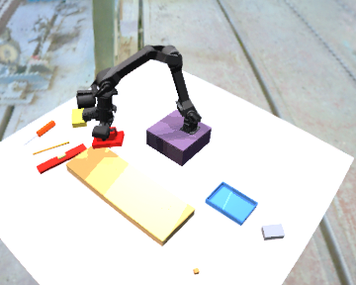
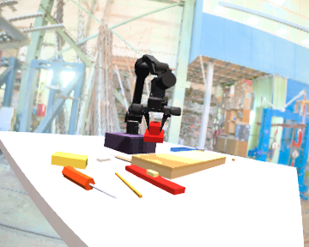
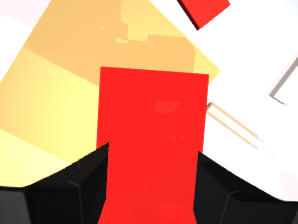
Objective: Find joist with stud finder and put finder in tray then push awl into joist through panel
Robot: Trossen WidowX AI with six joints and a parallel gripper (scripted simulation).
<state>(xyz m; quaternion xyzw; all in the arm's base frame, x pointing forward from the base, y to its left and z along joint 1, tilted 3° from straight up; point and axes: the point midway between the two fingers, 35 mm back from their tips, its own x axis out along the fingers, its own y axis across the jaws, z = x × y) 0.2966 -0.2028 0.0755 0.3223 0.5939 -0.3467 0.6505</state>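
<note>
Now: the stud finder 1 cm behind my gripper tip, 2 cm to the left of it and 2 cm above it. From my gripper tip the other things lie so: tan-handled pointed tool 13 cm behind, 5 cm to the right, 12 cm below; then small white piece 12 cm behind, 14 cm to the right, 12 cm below; then red level 12 cm ahead, 16 cm to the right, 12 cm below.
</note>
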